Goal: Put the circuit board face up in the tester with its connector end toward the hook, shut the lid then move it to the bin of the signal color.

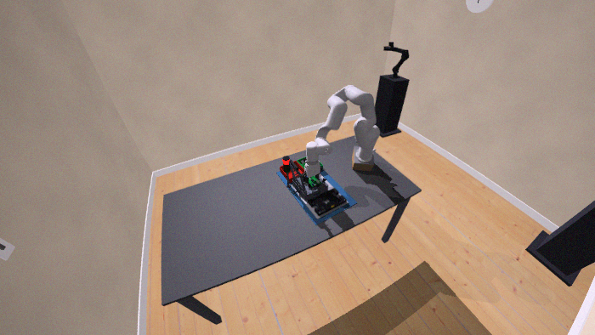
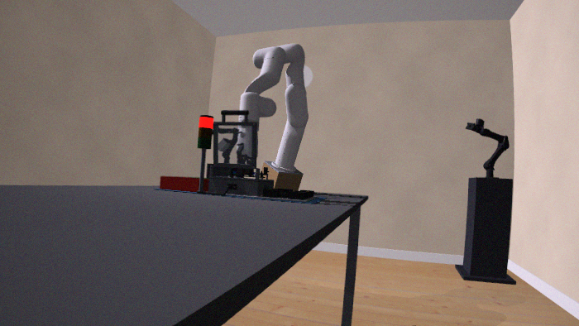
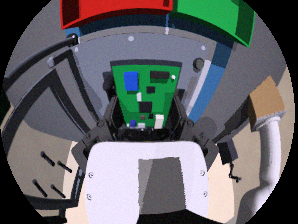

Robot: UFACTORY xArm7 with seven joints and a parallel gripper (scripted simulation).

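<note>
The tester plate lies 10 mm to the left of my hand and 10 mm below it. The rest, counted from my hand: green circuit board: 10 mm below; red bin: 70 mm ahead, 190 mm to the right, 70 mm below; clear lid: 120 mm ahead, 10 mm to the left, 100 mm above.
</note>
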